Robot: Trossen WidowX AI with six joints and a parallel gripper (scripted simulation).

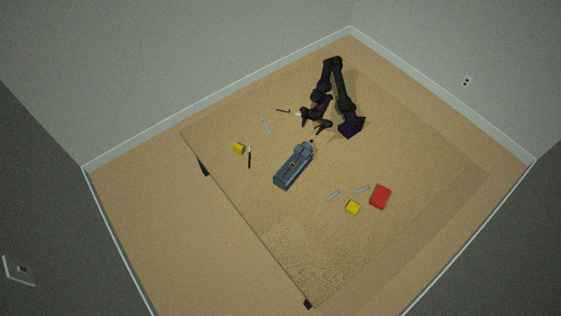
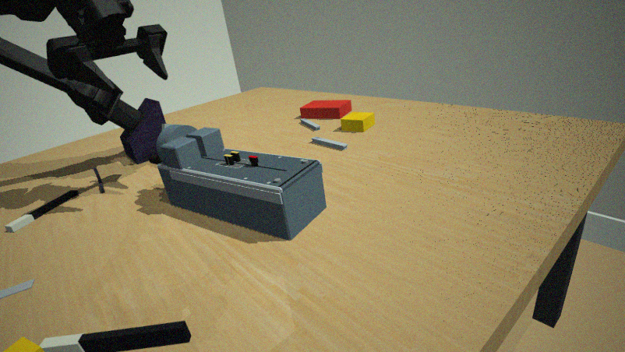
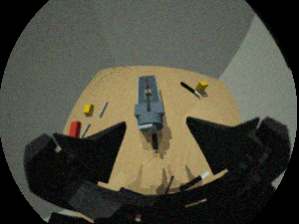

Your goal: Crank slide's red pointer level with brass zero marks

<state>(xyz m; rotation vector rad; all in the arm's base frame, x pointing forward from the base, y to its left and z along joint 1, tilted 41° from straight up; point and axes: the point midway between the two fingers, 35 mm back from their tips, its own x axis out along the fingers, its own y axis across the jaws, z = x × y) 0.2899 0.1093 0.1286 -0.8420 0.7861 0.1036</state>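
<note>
The dark crank handle is 2 cm behind my gripper tip, 1 cm to the right of it and 14 cm below it. Also, from my gripper tip: red pointer: 18 cm ahead, 9 cm to the left, 12 cm below; then red block: 18 cm behind, 46 cm to the left, 18 cm below; then grey bar: 11 cm ahead, 30 cm to the right, 20 cm below.
</note>
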